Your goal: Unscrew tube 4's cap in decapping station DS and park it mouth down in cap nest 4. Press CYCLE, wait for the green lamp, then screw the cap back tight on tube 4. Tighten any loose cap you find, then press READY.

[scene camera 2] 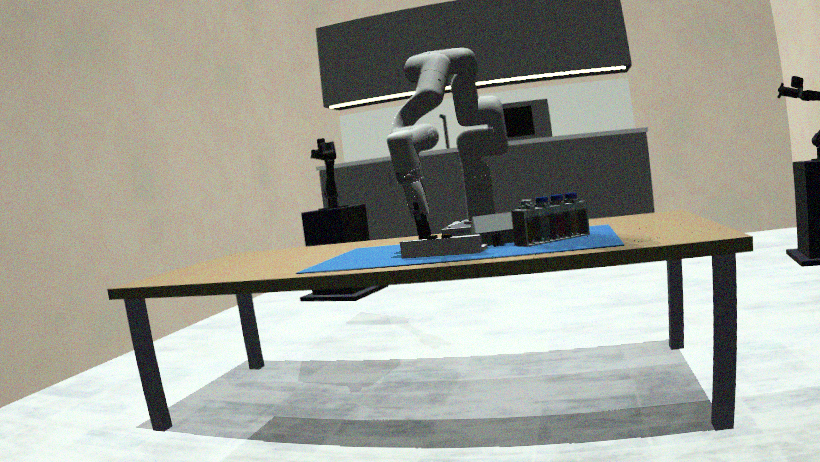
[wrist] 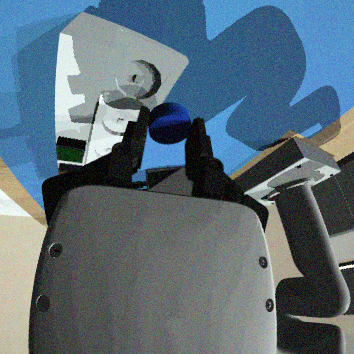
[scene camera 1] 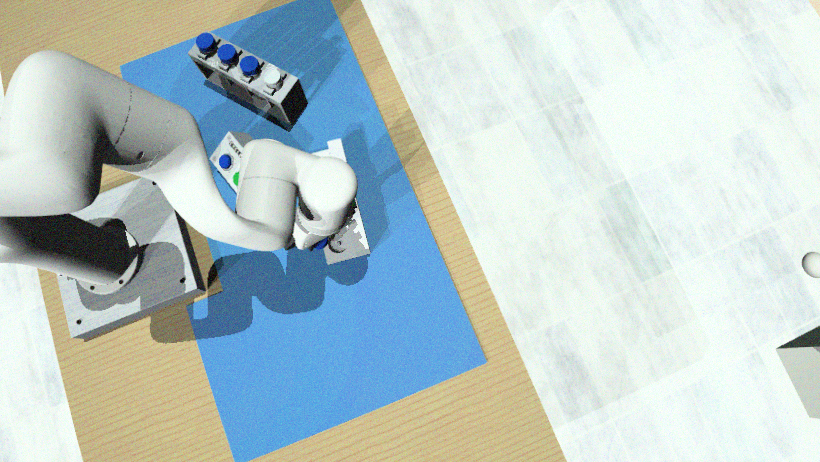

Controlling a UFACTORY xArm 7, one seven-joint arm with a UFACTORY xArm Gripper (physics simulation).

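Where they show: gripper, fingertip midpoint: [scene camera 2: 425,238] [wrist: 168,125]; arm's base, origin of the base link: [wrist: 289,188] [scene camera 1: 108,260].
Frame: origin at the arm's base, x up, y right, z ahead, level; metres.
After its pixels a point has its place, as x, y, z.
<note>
My gripper [wrist: 168,125] @(0.000, 0.037, 0.390) [scene camera 2: 424,235] @(0.000, 0.037, 0.390) is shut on a blue cap [wrist: 170,131] @(0.009, 0.039, 0.391) [scene camera 1: 320,244] @(0.009, 0.052, 0.394). It holds the cap low, beside the end of the pale station block [wrist: 107,45] @(0.003, 0.077, 0.454) [scene camera 1: 360,246] @(0.005, 0.069, 0.463) [scene camera 2: 441,247] @(-0.018, -0.041, 0.470). In the wrist view the block shows a large round recess [wrist: 154,79] @(-0.034, 0.052, 0.409) and a raised round nest [wrist: 120,122] @(-0.032, -0.006, 0.417); labels cannot be read. The tube rack [scene camera 1: 296,105] @(-0.004, -0.235, 0.390) [scene camera 2: 519,230] @(0.002, -0.236, 0.390) holds three blue-capped tubes and one tube with a pale top [scene camera 1: 272,78] @(0.079, -0.251, 0.366) [scene camera 2: 525,203] @(0.071, -0.257, 0.380). The control box has a blue button [scene camera 1: 224,161] @(0.030, -0.132, 0.248) and a green lamp [scene camera 1: 236,179] @(0.028, -0.093, 0.265). The arm hides part of the block.
The blue mat [scene camera 1: 367,344] @(-0.040, 0.238, 0.441) [scene camera 2: 344,261] @(-0.040, 0.261, 0.475) lies on the wooden table [scene camera 1: 459,396] @(-0.043, 0.360, 0.582) [scene camera 2: 218,275] @(-0.043, 0.635, 0.621). The arm's base plate [scene camera 1: 166,252] @(0.000, 0.007, 0.112) stands beside the mat. The tube rack stands beyond the control box. A dark green patch [wrist: 70,149] @(0.013, -0.006, 0.458) shows on the block.
</note>
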